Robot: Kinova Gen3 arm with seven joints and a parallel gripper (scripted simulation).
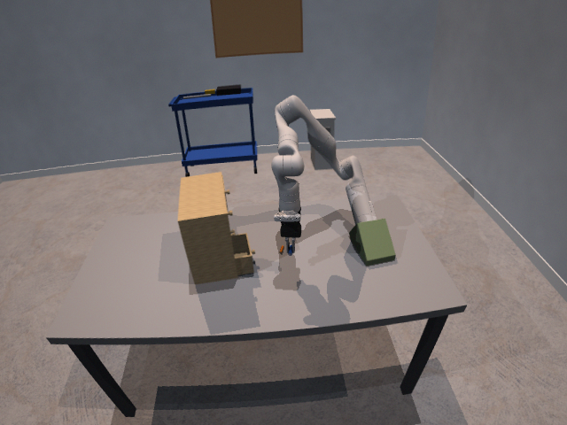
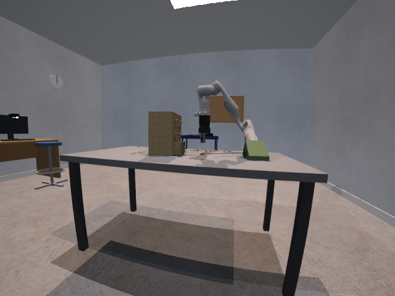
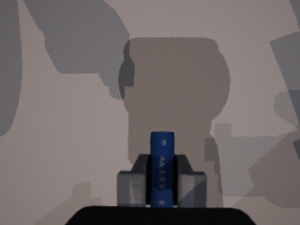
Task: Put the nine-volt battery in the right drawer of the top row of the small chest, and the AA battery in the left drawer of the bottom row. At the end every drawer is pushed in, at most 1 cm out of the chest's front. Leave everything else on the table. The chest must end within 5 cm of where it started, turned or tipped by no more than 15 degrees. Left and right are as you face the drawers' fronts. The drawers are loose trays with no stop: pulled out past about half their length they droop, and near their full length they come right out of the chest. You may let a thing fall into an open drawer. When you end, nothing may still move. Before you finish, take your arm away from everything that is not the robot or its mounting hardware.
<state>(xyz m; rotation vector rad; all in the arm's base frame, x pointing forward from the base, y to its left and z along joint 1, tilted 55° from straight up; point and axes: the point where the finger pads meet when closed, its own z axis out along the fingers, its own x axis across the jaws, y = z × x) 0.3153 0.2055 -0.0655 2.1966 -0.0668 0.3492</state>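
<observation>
The orange AA battery lies 30 mm ahead of my hand, 130 mm to the right of it and 110 mm below it. Also, from my hand: orange nine-volt battery 320 mm ahead, 150 mm to the right, 100 mm above; blue cylindrical battery 10 mm below.
</observation>
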